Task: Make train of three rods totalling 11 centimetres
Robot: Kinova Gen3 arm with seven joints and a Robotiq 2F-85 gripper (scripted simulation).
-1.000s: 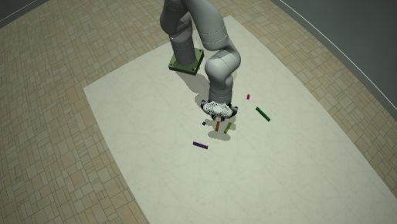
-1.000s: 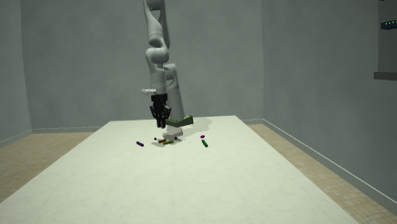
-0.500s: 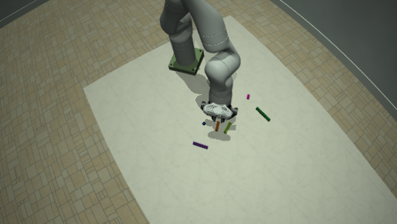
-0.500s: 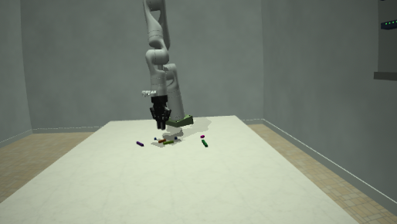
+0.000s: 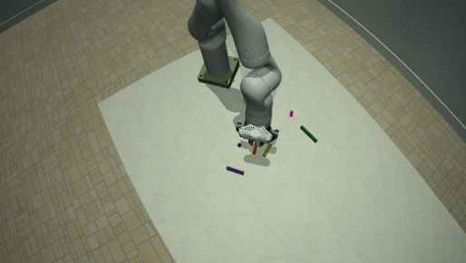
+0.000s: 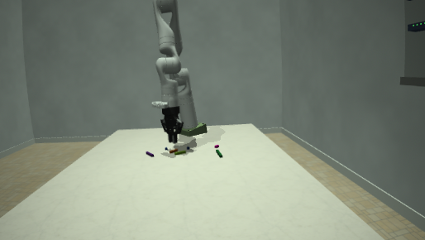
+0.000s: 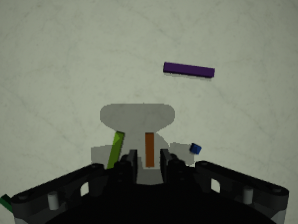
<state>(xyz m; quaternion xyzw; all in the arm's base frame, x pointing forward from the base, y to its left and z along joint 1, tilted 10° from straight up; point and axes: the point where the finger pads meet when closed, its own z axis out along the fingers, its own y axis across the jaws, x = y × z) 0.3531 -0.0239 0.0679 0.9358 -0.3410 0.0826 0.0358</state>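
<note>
Right now the orange rod is 60 mm below my hand. Also, from my hand: lime rod 60 mm below, 30 mm to the left, 20 mm ahead; then magenta rod 190 mm to the left, 60 mm below, 60 mm behind; then purple rod 100 mm to the right, 60 mm below, 40 mm ahead.
</note>
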